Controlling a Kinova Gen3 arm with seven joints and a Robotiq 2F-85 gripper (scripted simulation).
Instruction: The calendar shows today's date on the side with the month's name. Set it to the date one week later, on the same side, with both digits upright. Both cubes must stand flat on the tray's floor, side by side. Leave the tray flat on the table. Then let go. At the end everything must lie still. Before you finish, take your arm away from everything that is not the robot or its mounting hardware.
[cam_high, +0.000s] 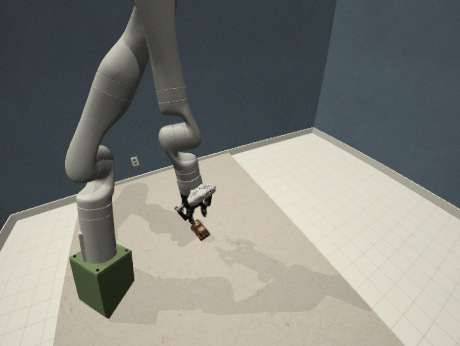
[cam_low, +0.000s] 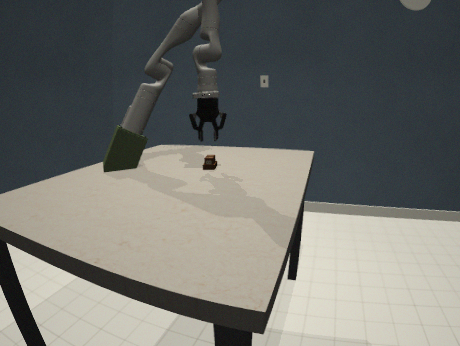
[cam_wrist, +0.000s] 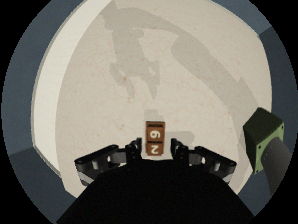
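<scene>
Right now the brown digit cube is 9 cm below my hand. Also, from my hand: brown calendar tray (2 cm to the left, 11 cm below).
</scene>
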